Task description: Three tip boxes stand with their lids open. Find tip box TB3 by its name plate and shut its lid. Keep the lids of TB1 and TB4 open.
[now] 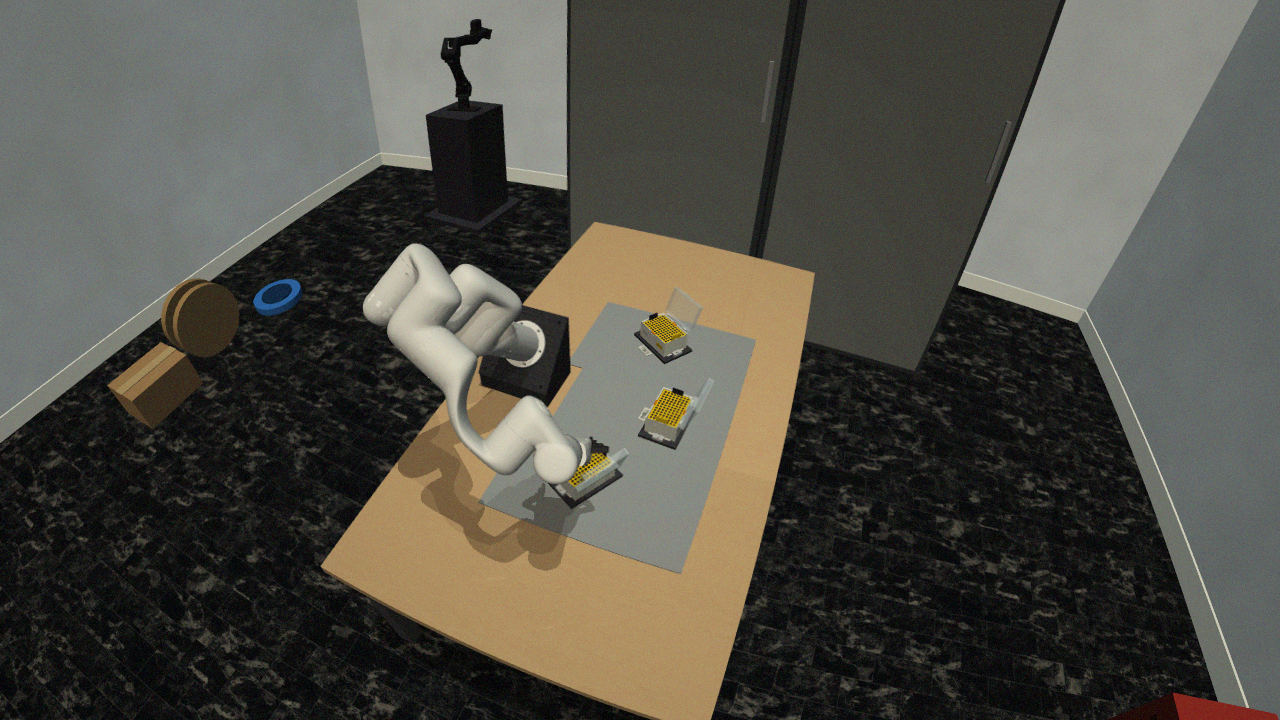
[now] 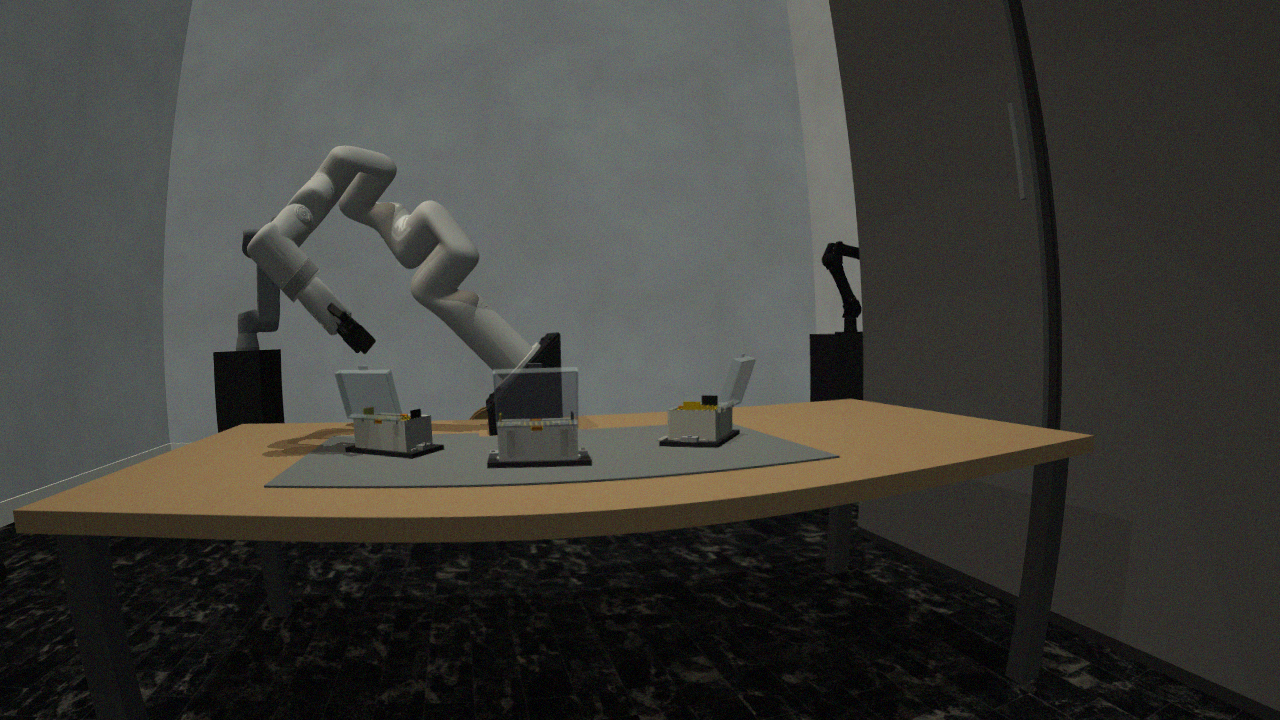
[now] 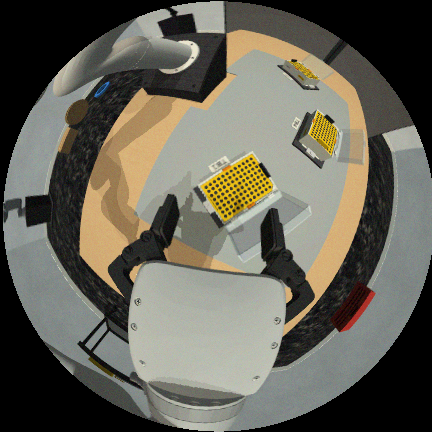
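Where they show: gripper, between the fingertips: [image 2: 366, 347] [image 3: 221, 209]; arm's base, origin of its link: [image 1: 524, 344] [image 2: 520, 366] [image 3: 177, 56].
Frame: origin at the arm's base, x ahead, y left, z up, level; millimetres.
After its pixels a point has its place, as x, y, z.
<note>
Three tip boxes with yellow racks stand with clear lids raised. The near box [image 1: 590, 488] @[343, -257, -109] [image 2: 384, 433] @[354, -232, -91] [image 3: 237, 187] has its lid [image 2: 368, 394] @[384, -249, -22] [image 3: 270, 222] tilted open; its name plate [image 3: 218, 164] @[249, -202, -126] is too small to read surely. The middle box [image 1: 668, 409] @[415, 28, -70] [image 2: 537, 443] [image 3: 322, 135] @[414, 12, -70] has its lid [image 1: 704, 396] @[501, 33, 14] [image 2: 537, 394] @[493, 39, -19] [image 3: 352, 145] @[489, 39, -25] open; I cannot surely read its plate [image 3: 296, 123] @[352, 32, -126]. The far box [image 1: 664, 333] @[284, 304, -71] [image 2: 699, 423] [image 3: 301, 71] @[277, 286, -71] also has its lid [image 1: 683, 308] @[306, 390, -27] [image 2: 738, 380] @[345, 373, -19] open. My gripper [image 1: 597, 445] [image 2: 356, 335] @[304, -272, 54] [image 3: 221, 209] @[304, -272, 54] is open and empty above the near box.
The boxes stand on a grey mat [image 1: 644, 537] @[509, -310, -128] [image 3: 250, 100] @[213, 13, -128] on the wooden table [image 1: 537, 617] @[397, -595, -131]. The black arm base [image 1: 553, 358] @[94, -1, -10] [image 3: 205, 75] @[105, -29, -45] stands at the mat's edge. Dark cabinets [image 1: 680, 116] stand behind the table's far end.
</note>
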